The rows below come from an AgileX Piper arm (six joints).
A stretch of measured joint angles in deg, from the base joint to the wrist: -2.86, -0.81, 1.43, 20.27, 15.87, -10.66; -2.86, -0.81, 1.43, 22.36, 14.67, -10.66; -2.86, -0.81, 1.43, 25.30, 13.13, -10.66; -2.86, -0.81, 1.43, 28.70, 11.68, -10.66; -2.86, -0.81, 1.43, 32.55, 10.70, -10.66; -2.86, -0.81, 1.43, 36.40, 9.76, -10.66; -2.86, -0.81, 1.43, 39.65, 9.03, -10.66; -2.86, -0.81, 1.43, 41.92, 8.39, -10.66; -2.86, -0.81, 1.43, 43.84, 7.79, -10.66; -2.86, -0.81, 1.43, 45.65, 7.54, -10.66; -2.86, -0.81, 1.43, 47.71, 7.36, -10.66; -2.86, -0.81, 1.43, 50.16, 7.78, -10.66; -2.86, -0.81, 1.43, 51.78, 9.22, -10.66; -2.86, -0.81, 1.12, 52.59, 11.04, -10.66; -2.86, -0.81, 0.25, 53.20, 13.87, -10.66; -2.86, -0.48, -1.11, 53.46, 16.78, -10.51
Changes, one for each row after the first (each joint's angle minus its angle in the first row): 0.00, 0.00, 0.00, 2.09, -1.20, 0.00; 0.00, 0.00, 0.00, 5.03, -2.74, 0.00; 0.00, 0.00, 0.00, 8.43, -4.19, 0.00; 0.00, 0.00, 0.00, 12.28, -5.17, 0.00; 0.00, 0.00, 0.00, 16.13, -6.11, 0.00; 0.00, 0.00, 0.00, 19.38, -6.84, 0.00; 0.00, 0.00, 0.00, 21.65, -7.48, 0.00; 0.00, 0.00, 0.00, 23.57, -8.08, 0.00; 0.00, 0.00, 0.00, 25.38, -8.33, 0.00; 0.00, 0.00, 0.00, 27.44, -8.51, 0.00; 0.00, 0.00, 0.00, 29.89, -8.09, 0.00; 0.00, 0.00, 0.00, 31.51, -6.65, 0.00; 0.00, 0.00, -0.31, 32.32, -4.83, 0.00; 0.00, 0.00, -1.18, 32.93, -2.00, 0.00; 0.00, 0.33, -2.54, 33.19, 0.91, 0.15
